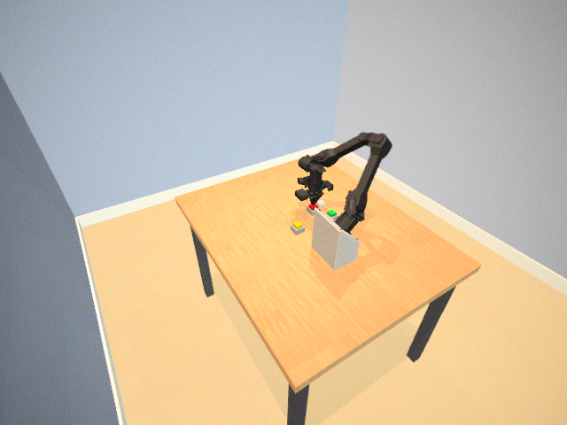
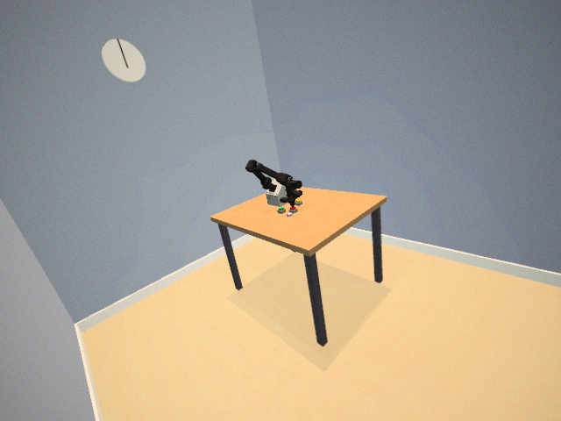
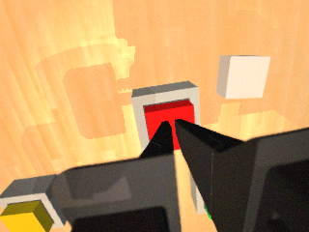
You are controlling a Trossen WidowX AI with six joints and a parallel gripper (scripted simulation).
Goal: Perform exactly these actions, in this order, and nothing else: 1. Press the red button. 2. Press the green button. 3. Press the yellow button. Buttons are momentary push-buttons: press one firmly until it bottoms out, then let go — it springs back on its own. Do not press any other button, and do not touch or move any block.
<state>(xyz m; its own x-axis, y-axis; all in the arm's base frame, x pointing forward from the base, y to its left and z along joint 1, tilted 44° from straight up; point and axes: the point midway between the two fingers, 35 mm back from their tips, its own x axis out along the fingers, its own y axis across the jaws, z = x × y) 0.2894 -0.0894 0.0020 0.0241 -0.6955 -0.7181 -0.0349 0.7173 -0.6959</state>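
Right now the red button is 1 cm below my gripper tip. Round my gripper tip: yellow button (14 cm to the left, 8 cm behind, 1 cm below); green button (9 cm behind, 5 cm to the right, 1 cm below); small white block (6 cm to the right, 3 cm below, 2 cm ahead).
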